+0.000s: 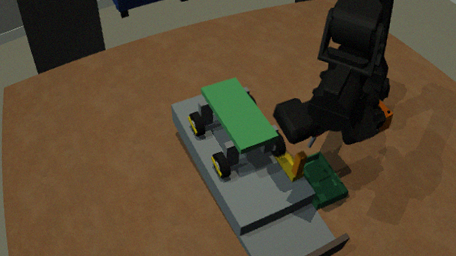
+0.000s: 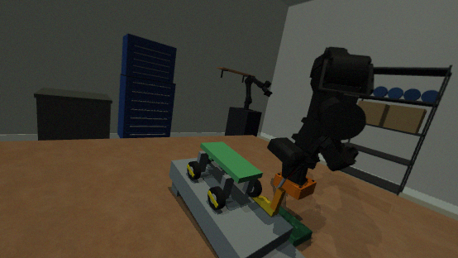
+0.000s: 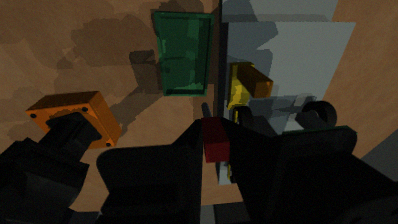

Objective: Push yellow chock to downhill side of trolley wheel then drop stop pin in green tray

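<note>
My gripper tip is 14 cm above the green tray, 2 cm past it and 1 cm to the right of it. The rest, counted from my gripper tip: red-headed stop pin right at my gripper tip; then trolley 12 cm to the right, 9 cm ahead, 2 cm below; then yellow chock 5 cm below, 4 cm ahead, 1 cm to the right.
</note>
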